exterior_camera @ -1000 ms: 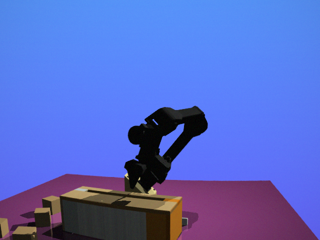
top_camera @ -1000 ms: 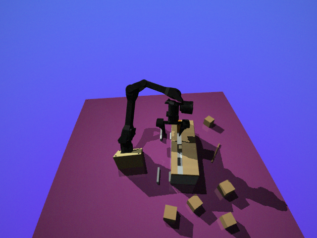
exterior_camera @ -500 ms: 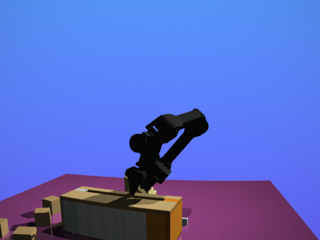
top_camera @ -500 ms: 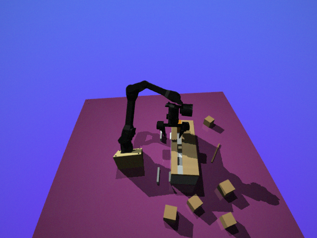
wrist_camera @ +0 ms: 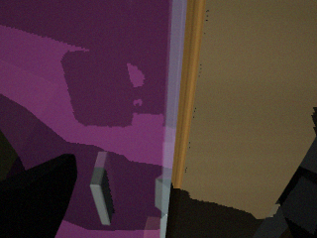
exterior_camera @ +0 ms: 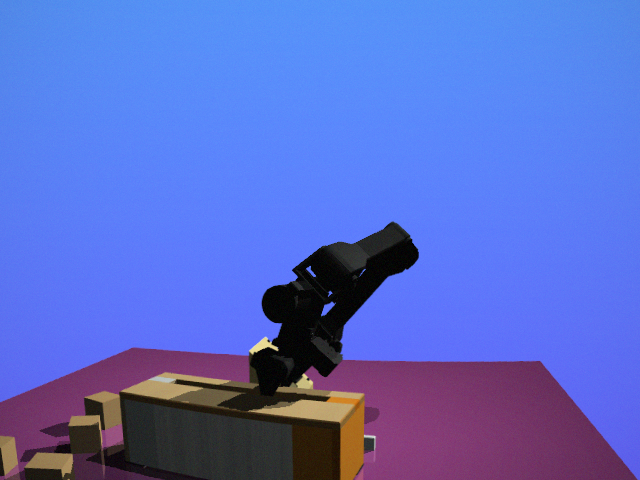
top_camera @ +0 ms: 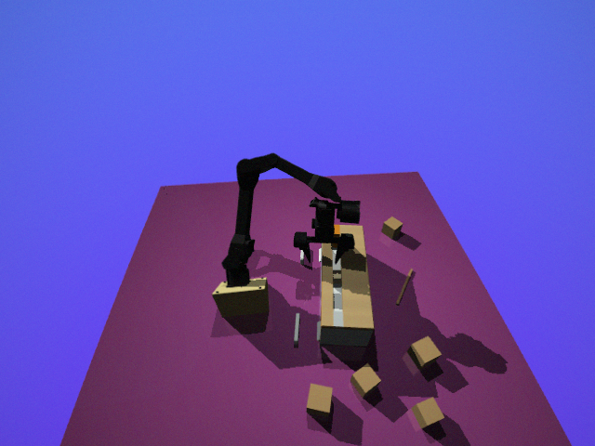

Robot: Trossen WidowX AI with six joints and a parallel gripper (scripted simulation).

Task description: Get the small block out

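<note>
Now: the tan block 40 mm ahead of my gripper tip, 40 mm to the right of it and 20 mm below it. The rest, counted from my gripper tip: long tan box (30 mm ahead, 40 mm to the right, 50 mm below); then thin stick (290 mm ahead, 40 mm to the right, 110 mm below).
</note>
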